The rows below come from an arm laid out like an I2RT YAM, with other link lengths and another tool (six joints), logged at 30 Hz.
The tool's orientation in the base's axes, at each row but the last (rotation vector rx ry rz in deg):
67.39 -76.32 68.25
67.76 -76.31 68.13
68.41 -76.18 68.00
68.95 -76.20 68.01
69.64 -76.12 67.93
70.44 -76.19 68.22
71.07 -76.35 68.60
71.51 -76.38 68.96
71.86 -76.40 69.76
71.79 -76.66 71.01
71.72 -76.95 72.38
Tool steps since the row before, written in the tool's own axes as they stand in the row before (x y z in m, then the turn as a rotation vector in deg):
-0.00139 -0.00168 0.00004 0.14 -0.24 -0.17
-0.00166 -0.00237 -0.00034 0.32 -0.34 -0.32
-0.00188 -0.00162 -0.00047 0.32 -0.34 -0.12
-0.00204 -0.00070 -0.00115 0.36 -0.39 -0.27
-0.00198 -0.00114 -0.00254 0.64 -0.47 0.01
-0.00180 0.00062 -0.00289 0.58 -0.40 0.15
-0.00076 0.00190 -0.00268 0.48 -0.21 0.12
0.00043 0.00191 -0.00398 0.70 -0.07 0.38
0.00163 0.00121 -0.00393 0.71 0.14 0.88
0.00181 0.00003 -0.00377 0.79 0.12 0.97
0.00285 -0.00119 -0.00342 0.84 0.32 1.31
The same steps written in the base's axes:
0.00177 -0.00006 -0.00127 0.24 0.15 0.17
0.00250 0.00031 -0.00147 0.33 0.28 0.36
0.00176 0.00052 -0.00174 0.32 0.08 0.35
0.00087 0.00127 -0.00190 0.38 0.23 0.40
0.00134 0.00265 -0.00170 0.43 -0.08 0.66
-0.00045 0.00305 -0.00156 0.36 -0.21 0.59
-0.00182 0.00277 -0.00061 0.18 -0.17 0.48
-0.00193 0.00393 0.00070 0.02 -0.45 0.66
-0.00136 0.00374 0.00193 -0.18 -0.95 0.61
-0.00027 0.00357 0.00216 -0.17 -1.04 0.68
0.00077 0.00316 0.00327 -0.36 -1.39 0.68

